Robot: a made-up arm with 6 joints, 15 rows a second.
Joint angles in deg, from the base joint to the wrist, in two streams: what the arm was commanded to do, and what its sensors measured. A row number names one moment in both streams.
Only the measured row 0 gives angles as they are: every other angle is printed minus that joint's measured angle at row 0.
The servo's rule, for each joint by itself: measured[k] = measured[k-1] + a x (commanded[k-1-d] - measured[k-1]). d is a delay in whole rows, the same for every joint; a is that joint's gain. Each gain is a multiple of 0.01, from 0.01 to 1. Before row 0 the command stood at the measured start. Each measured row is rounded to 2 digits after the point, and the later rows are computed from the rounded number. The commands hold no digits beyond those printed.
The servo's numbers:
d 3
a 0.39 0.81 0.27 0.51 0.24 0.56
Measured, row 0:
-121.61 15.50 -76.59 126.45 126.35 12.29
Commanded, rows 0 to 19:
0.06 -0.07 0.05 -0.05 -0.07 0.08
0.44 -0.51 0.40 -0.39 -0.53 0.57
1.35 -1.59 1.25 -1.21 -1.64 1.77
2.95 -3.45 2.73 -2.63 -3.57 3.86
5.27 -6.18 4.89 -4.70 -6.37 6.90
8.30 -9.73 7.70 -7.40 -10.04 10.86
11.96 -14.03 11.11 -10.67 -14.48 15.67
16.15 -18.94 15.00 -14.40 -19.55 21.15
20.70 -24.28 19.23 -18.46 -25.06 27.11
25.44 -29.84 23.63 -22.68 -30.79 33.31
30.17 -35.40 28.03 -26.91 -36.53 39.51
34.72 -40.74 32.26 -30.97 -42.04 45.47
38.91 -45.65 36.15 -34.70 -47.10 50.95
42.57 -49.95 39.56 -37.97 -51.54 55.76
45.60 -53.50 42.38 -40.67 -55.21 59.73
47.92 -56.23 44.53 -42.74 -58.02 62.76
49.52 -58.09 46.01 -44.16 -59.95 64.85
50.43 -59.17 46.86 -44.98 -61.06 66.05
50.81 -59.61 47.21 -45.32 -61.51 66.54
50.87 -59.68 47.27 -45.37 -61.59 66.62
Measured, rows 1 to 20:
0.00 0.00 0.00 0.00 0.00 0.00
0.00 0.00 0.00 0.00 0.00 0.00
0.00 0.00 0.00 0.00 0.00 0.00
0.02 -0.06 0.01 -0.03 -0.02 0.04
0.18 -0.42 0.12 -0.21 -0.14 0.34
0.64 -1.37 0.43 -0.72 -0.50 1.14
1.54 -3.05 1.05 -1.69 -1.24 2.66
2.99 -5.59 2.09 -3.23 -2.47 5.03
5.06 -8.94 3.60 -5.36 -4.29 8.29
7.75 -13.06 5.63 -8.07 -6.74 12.42
11.03 -17.82 8.16 -11.30 -9.81 17.31
14.80 -23.05 11.15 -14.95 -13.47 22.80
18.95 -28.55 14.52 -18.89 -17.63 28.69
23.33 -34.10 18.17 -22.98 -22.17 34.75
27.77 -39.48 21.97 -27.05 -26.94 40.75
32.11 -44.48 25.80 -30.95 -31.78 46.46
36.19 -48.91 29.52 -34.53 -36.52 51.67
39.86 -52.63 32.99 -37.66 -41.01 56.18
43.00 -55.55 36.11 -40.25 -45.09 59.86
45.54 -57.61 38.78 -42.24 -48.66 62.65

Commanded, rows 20 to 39:
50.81 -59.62 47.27 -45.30 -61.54 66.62
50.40 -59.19 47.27 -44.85 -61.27 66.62
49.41 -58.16 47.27 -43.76 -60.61 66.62
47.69 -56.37 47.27 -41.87 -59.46 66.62
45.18 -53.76 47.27 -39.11 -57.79 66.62
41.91 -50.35 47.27 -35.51 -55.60 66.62
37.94 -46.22 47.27 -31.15 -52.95 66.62
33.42 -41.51 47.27 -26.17 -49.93 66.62
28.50 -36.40 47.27 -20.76 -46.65 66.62
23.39 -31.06 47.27 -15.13 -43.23 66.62
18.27 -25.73 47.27 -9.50 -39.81 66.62
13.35 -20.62 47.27 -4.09 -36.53 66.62
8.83 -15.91 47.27 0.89 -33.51 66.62
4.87 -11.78 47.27 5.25 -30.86 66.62
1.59 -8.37 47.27 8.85 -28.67 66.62
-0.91 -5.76 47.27 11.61 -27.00 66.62
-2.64 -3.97 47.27 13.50 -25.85 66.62
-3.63 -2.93 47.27 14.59 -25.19 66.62
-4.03 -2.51 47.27 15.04 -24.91 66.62
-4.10 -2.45 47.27 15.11 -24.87 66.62
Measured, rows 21 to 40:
47.45 -58.87 40.96 -43.64 -51.64 64.55
48.76 -59.47 42.65 -44.50 -54.01 65.66
49.58 -59.64 43.90 -44.94 -55.83 66.20
50.06 -59.62 44.81 -45.12 -57.20 66.44
50.19 -59.27 45.47 -44.98 -58.18 66.54
49.89 -58.37 45.96 -44.36 -58.76 66.58
49.03 -56.75 46.31 -43.09 -58.93 66.60
47.53 -54.33 46.57 -41.06 -58.66 66.61
45.34 -51.11 46.76 -38.23 -57.93 66.62
42.45 -47.15 46.90 -34.62 -56.73 66.62
38.93 -42.58 47.00 -30.31 -55.10 66.62
34.86 -37.57 47.07 -25.44 -53.07 66.62
30.39 -32.30 47.12 -20.18 -50.71 66.62
25.66 -26.98 47.16 -14.73 -48.09 66.62
20.86 -21.83 47.19 -9.30 -45.32 66.62
16.17 -17.03 47.21 -4.10 -42.49 66.62
11.76 -12.78 47.23 0.67 -39.70 66.62
7.79 -9.21 47.24 4.84 -37.05 66.62
4.40 -6.42 47.25 8.29 -34.64 66.62
1.65 -4.44 47.26 10.95 -32.53 66.62

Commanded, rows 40 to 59:
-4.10 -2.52 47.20 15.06 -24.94 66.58
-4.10 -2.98 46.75 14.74 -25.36 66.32
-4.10 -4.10 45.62 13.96 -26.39 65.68
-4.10 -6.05 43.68 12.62 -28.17 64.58
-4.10 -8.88 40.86 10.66 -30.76 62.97
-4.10 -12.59 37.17 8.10 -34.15 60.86
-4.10 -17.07 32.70 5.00 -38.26 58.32
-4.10 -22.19 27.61 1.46 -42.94 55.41
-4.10 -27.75 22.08 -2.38 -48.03 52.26
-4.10 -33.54 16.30 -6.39 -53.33 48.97
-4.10 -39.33 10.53 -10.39 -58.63 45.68
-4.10 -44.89 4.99 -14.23 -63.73 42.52
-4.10 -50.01 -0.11 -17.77 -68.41 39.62
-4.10 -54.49 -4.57 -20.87 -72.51 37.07
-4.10 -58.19 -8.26 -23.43 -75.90 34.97
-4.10 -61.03 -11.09 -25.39 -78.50 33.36
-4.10 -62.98 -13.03 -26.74 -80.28 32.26
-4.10 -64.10 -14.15 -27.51 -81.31 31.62
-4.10 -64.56 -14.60 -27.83 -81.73 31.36
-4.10 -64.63 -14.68 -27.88 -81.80 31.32
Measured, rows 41 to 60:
-0.41 -3.22 47.26 12.81 -30.77 66.62
-1.82 -2.64 47.26 13.95 -29.36 66.62
-2.71 -2.49 47.26 14.54 -28.28 66.62
-3.25 -2.51 47.24 14.81 -27.48 66.60
-3.58 -2.89 47.11 14.77 -26.97 66.44
-3.78 -3.87 46.71 14.36 -26.83 66.01
-3.90 -5.64 45.89 13.47 -27.15 65.21
-3.98 -8.26 44.53 12.04 -28.02 63.96
-4.03 -11.77 42.54 10.03 -29.49 62.22
-4.06 -16.06 39.88 7.46 -31.59 60.04
-4.08 -21.03 36.57 4.40 -34.31 57.45
-4.09 -26.47 32.66 0.94 -37.60 54.54
-4.09 -32.20 28.24 -2.80 -41.38 51.42
-4.09 -37.98 23.46 -6.67 -45.52 48.21
-4.09 -43.58 18.47 -10.53 -49.89 45.02
-4.09 -48.79 13.45 -14.22 -54.33 42.00
-4.09 -53.41 8.58 -17.61 -58.69 39.24
-4.09 -57.28 4.03 -20.58 -62.82 36.85
-4.09 -60.32 -0.05 -23.03 -66.58 34.90
-4.09 -62.47 -3.55 -24.92 -69.87 33.42

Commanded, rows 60 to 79:
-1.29 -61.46 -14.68 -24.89 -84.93 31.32
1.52 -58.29 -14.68 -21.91 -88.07 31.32
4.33 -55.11 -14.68 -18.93 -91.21 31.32
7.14 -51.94 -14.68 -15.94 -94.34 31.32
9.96 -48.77 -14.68 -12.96 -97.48 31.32
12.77 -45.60 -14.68 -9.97 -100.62 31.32
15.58 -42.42 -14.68 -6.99 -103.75 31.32
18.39 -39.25 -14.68 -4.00 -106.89 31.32
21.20 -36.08 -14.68 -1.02 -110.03 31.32
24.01 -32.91 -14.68 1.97 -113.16 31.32
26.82 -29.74 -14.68 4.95 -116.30 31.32
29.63 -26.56 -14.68 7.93 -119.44 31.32
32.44 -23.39 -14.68 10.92 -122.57 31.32
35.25 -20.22 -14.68 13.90 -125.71 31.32
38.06 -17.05 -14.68 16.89 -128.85 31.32
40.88 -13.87 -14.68 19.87 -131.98 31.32
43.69 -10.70 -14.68 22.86 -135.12 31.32
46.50 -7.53 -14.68 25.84 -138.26 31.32
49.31 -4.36 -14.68 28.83 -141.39 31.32
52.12 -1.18 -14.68 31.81 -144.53 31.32
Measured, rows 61 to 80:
-4.09 -63.79 -6.41 -26.24 -72.62 32.41
-4.09 -64.41 -8.62 -27.05 -74.81 31.82
-4.09 -64.59 -10.26 -27.47 -76.49 31.54
-3.00 -62.05 -11.45 -26.15 -78.52 31.42
-1.24 -59.00 -12.32 -23.99 -80.81 31.36
0.93 -55.85 -12.96 -21.41 -83.31 31.34
3.35 -52.68 -13.42 -18.62 -85.96 31.33
5.93 -49.51 -13.76 -15.73 -88.72 31.32
8.60 -46.34 -14.01 -12.79 -91.58 31.32
11.32 -43.16 -14.19 -9.83 -94.50 31.32
14.08 -39.99 -14.32 -6.86 -97.47 31.32
16.86 -36.82 -14.42 -3.88 -100.48 31.32
19.65 -33.65 -14.49 -0.90 -103.52 31.32
22.45 -30.48 -14.54 2.08 -106.59 31.32
25.25 -27.30 -14.58 5.06 -109.67 31.32
28.05 -24.13 -14.61 8.05 -112.77 31.32
30.86 -20.96 -14.63 11.03 -115.88 31.32
33.67 -17.79 -14.64 14.02 -118.99 31.32
36.48 -14.61 -14.65 17.00 -122.11 31.32
39.29 -11.44 -14.66 19.99 -125.23 31.32

